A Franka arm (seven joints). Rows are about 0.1 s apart.
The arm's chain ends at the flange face. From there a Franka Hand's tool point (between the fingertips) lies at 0.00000 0.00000 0.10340 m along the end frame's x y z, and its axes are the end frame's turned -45 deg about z.
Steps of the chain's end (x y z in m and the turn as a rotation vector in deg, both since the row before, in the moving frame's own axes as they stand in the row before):
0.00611 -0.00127 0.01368 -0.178 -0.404 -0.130
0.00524 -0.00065 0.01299 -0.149 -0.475 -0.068
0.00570 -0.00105 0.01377 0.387 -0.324 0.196
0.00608 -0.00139 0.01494 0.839 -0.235 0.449
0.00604 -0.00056 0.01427 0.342 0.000 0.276
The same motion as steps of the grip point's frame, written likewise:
0.00448 0.00313 0.01368 0.160 -0.412 -0.130
0.00337 0.00283 0.01299 0.231 -0.441 -0.068
0.00485 0.00238 0.01377 0.503 0.045 0.196
0.00606 0.00195 0.01493 0.759 0.427 0.449
0.00510 0.00344 0.01427 0.242 0.242 0.276

